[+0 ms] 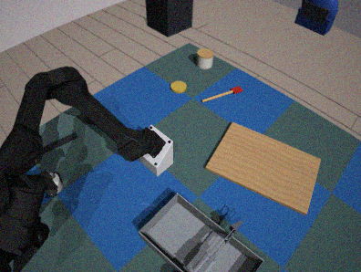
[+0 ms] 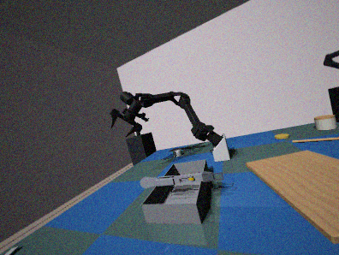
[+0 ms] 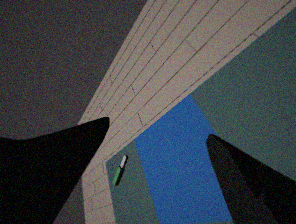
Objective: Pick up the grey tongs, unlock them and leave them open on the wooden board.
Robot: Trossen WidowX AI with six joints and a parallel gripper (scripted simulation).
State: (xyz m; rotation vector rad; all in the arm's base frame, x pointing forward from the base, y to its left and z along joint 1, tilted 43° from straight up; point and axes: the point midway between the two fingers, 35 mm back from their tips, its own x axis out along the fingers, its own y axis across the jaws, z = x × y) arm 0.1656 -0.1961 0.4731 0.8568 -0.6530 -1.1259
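My gripper tip is 14 cm short of the grey roasting tin, 38 cm to the right of it and 24 cm above it. Round my gripper tip: white cylinder: 33 cm behind, 16 cm to the left, 25 cm below; then dark flat tool: 50 cm behind, 15 cm to the left, 27 cm below; then yellow lock slider: 18 cm ahead, 43 cm to the left, 20 cm below.
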